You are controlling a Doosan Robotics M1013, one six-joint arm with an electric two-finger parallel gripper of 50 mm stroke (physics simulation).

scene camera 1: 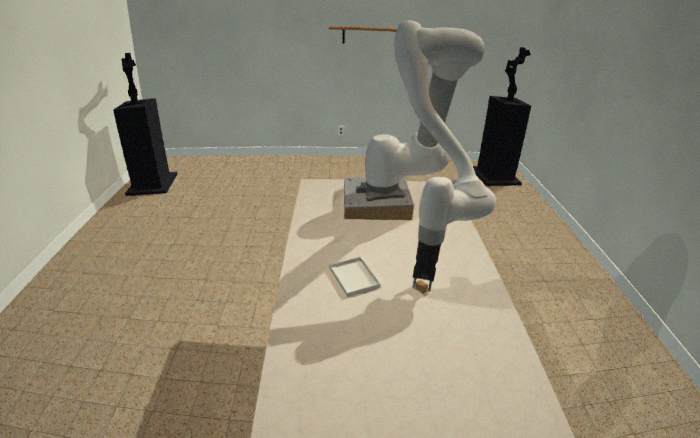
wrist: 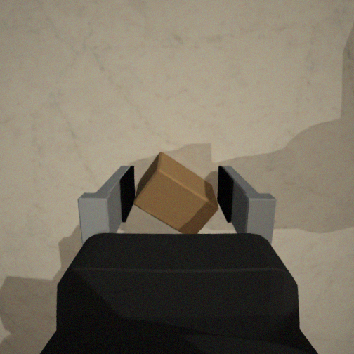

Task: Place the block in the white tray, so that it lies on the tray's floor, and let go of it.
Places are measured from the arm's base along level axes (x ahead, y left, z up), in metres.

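Where they show: gripper, fingertip midpoint: (scene camera 1: 421, 288); arm's base, link origin: (scene camera 1: 382, 190).
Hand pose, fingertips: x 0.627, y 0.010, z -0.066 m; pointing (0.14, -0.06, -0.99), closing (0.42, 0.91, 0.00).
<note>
Things, the pixels of their centre, and the offset from my fingertips. Level surfaces: height alone.
- brown block, body centre: (scene camera 1: 421, 286) 0.001 m right, 0.002 m ahead, 0.009 m up
- white tray, body centre: (scene camera 1: 354, 275) 0.229 m right, 0.096 m back, 0.004 m up
- pale mat, surface height: 0.006 m down
The brown block (scene camera 1: 421, 286) (wrist: 175, 194) lies on the pale mat, to the right of the tray in the scene view. In the wrist view it is turned at an angle to the fingers, its corners pointing toward them. My gripper (scene camera 1: 422, 285) (wrist: 175, 183) is open, low over the mat, with one finger on each side of the block; it does not grip it. The white tray (scene camera 1: 337, 278) with a grey rim lies flat on the mat, left of the gripper in the scene view. The tray does not show in the wrist view.
The pale mat (scene camera 1: 412, 392) lies under the tray and block. The arm's base block (scene camera 1: 378, 212) stands behind them. Black pedestals (scene camera 1: 141, 149) (scene camera 1: 503, 139) with small dark arms stand at the back left and back right, near the walls.
</note>
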